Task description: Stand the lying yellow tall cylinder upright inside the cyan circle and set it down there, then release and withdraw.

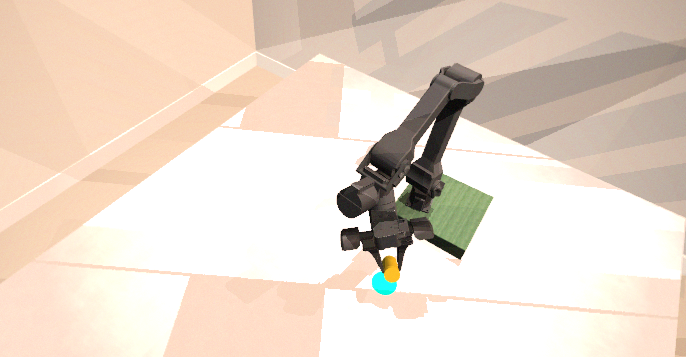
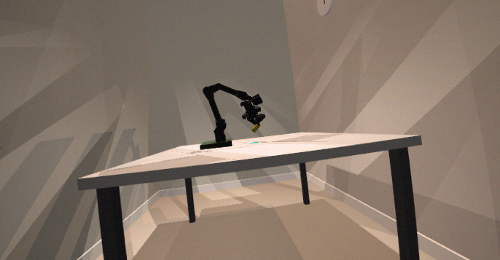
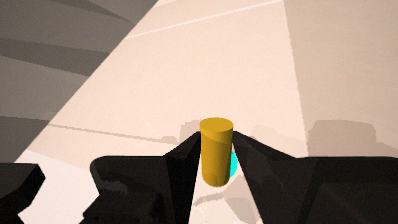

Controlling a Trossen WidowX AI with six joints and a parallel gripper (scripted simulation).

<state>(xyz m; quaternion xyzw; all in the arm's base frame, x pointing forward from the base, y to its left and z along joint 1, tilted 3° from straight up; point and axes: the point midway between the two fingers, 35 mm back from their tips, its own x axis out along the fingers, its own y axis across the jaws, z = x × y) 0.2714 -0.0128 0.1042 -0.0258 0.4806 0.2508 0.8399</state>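
Now: gripper tip 40 mm past the cyan circle, 10 mm to the left of it and 120 mm above it. Also, from my gripper tip: yellow cylinder (10 mm behind, 20 mm below).
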